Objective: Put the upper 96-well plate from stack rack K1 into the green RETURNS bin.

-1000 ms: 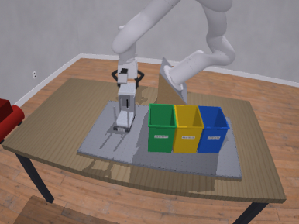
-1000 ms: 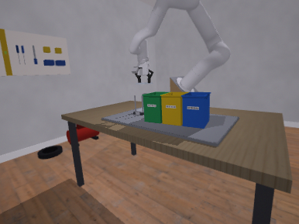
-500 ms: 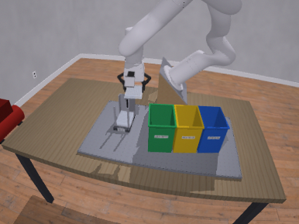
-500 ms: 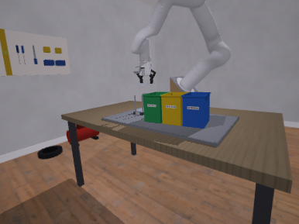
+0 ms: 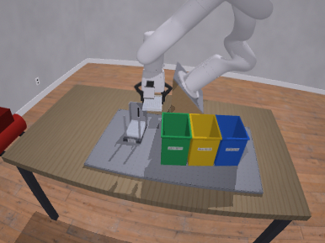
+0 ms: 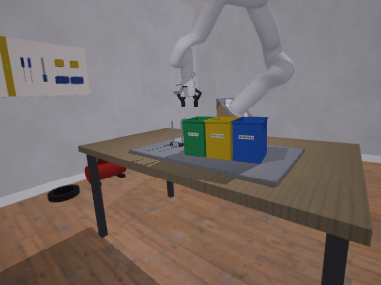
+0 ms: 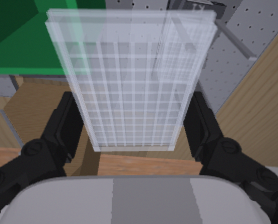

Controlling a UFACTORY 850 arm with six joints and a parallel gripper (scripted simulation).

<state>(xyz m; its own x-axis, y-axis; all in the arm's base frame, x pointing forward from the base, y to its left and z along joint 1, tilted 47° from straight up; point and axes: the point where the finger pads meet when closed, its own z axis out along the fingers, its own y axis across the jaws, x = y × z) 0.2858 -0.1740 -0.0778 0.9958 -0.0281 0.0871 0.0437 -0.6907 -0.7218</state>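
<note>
The green bin is 70 mm ahead of my hand, 110 mm to the left of it and 160 mm below it. From my hand the other things lie so: 96-well plate (10 mm below); then yellow bin (70 mm ahead, 240 mm to the left, 160 mm below); then blue bin (60 mm ahead, 370 mm to the left, 160 mm below).
</note>
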